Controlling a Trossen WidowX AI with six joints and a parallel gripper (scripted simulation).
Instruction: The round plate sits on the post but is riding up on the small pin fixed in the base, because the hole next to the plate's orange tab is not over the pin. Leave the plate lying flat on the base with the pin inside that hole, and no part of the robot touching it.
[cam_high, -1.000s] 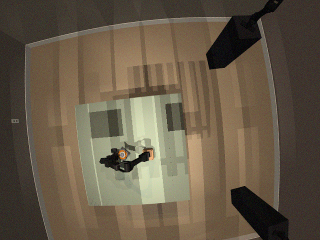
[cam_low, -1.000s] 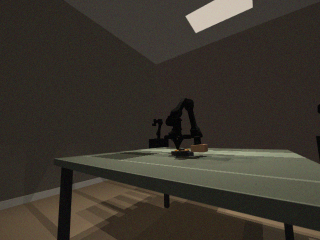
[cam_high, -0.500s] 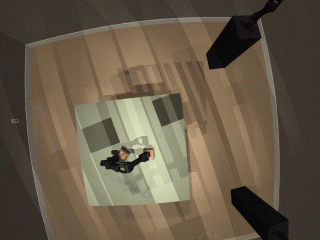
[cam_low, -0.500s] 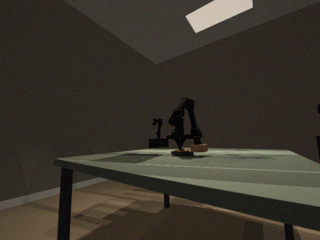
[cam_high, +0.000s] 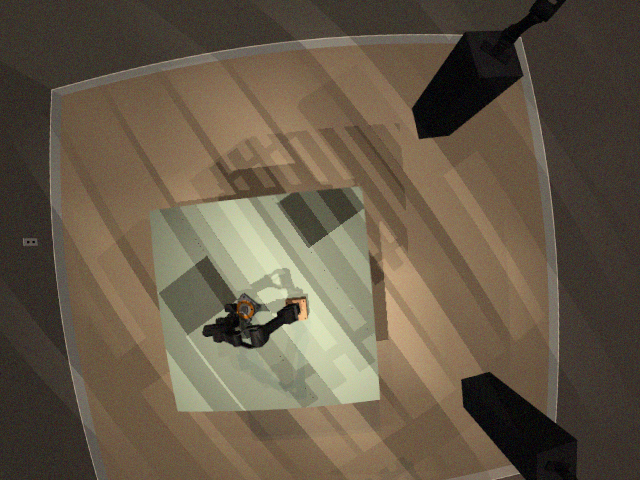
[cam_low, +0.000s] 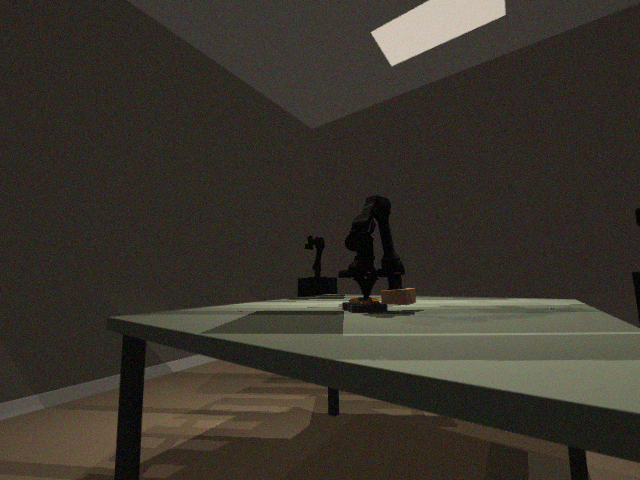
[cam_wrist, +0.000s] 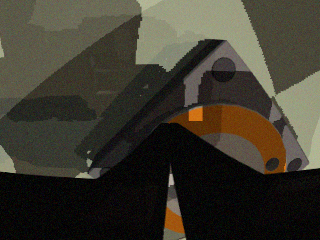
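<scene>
Now: gripper tip 3 cm past the orange round plate, 1 cm to the left of it and 1 cm above it. From my gripper tip the other things lie so: dark grey square base 4 cm behind, 3 cm to the right, 2 cm below.
</scene>
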